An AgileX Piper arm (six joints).
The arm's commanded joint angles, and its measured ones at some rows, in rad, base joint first. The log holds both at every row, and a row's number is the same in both.
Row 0, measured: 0.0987 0.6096 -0.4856 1.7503 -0.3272 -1.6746
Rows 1 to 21, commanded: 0.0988 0.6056 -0.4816 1.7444 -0.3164 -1.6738; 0.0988 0.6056 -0.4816 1.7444 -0.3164 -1.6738; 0.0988 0.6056 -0.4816 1.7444 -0.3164 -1.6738; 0.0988 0.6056 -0.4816 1.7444 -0.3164 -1.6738; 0.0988 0.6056 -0.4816 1.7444 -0.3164 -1.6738; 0.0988 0.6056 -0.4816 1.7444 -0.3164 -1.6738; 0.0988 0.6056 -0.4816 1.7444 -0.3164 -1.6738; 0.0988 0.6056 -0.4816 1.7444 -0.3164 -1.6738; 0.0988 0.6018 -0.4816 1.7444 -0.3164 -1.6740; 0.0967 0.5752 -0.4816 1.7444 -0.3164 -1.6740; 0.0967 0.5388 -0.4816 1.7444 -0.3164 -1.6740; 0.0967 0.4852 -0.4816 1.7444 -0.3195 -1.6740; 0.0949 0.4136 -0.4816 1.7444 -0.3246 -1.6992; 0.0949 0.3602 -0.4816 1.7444 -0.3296 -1.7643; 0.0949 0.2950 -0.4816 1.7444 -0.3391 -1.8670; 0.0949 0.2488 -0.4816 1.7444 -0.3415 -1.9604; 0.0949 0.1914 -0.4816 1.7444 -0.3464 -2.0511; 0.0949 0.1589 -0.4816 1.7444 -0.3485 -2.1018; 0.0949 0.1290 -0.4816 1.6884 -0.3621 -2.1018; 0.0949 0.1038 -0.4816 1.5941 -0.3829 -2.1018; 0.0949 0.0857 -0.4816 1.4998 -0.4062 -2.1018
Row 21, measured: 0.0987 0.1727 -0.4839 1.7306 -0.3489 -2.0245
